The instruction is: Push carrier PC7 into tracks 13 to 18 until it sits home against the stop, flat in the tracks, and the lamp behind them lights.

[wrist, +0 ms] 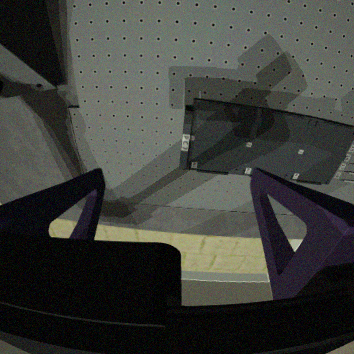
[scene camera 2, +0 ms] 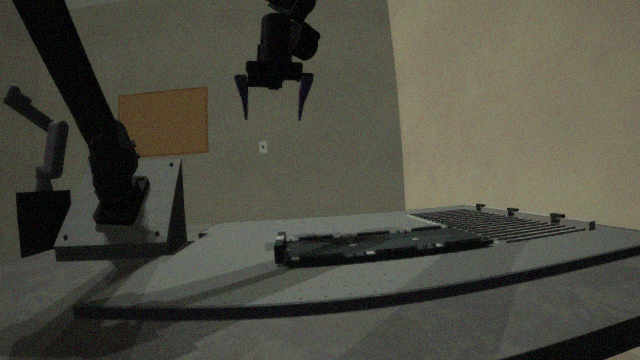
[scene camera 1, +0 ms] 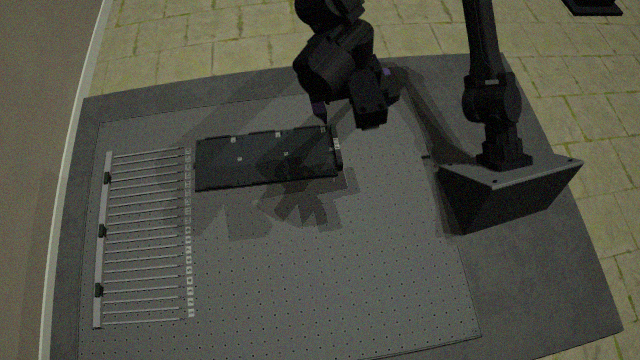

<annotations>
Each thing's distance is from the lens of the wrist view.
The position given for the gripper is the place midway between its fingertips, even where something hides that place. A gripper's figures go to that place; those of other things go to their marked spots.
gripper (wrist: 177,175): 13 cm
carrier PC7 (wrist: 220,137): 36 cm
</annotations>
